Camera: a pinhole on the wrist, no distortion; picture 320 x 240 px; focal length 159.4 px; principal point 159.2 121.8 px. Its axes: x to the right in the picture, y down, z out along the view. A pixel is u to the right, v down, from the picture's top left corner.
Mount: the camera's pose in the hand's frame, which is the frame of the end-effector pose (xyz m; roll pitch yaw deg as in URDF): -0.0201 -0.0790 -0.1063 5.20 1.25 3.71
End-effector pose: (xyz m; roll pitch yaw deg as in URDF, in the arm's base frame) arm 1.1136 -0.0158 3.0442 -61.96 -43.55 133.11
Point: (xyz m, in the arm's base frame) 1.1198 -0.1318 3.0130
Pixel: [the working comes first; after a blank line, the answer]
In the camera's frame: -0.0647 0.1009 0.1807

102 211
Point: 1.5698 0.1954 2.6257
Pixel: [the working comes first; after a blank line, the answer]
In the camera's frame: -0.3710 0.0134 -0.4177

behind the camera
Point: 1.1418 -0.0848 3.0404
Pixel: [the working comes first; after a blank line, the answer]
In the camera's frame: -0.0329 0.0670 0.1449

123 196
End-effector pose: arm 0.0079 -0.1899 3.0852 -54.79 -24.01 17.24
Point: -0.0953 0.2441 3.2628
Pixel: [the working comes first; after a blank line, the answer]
In the camera's frame: 0.1212 0.2547 0.5383

195 197
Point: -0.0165 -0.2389 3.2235
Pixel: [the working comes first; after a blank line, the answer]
In the camera's frame: 0.0345 -0.0478 0.1615

193 75
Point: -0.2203 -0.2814 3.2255
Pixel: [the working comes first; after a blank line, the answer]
In the camera's frame: -0.1588 -0.0886 0.2271

48 60
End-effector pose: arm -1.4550 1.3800 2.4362 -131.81 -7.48 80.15
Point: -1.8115 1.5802 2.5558
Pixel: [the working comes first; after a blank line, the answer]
In the camera's frame: 0.1469 -0.2327 0.3522

226 16
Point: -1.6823 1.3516 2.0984
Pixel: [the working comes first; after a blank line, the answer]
In the camera's frame: -0.0892 0.2248 0.4668

129 199
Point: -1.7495 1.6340 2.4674
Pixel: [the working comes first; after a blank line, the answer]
In the camera's frame: 0.2046 -0.1282 0.3694

248 66
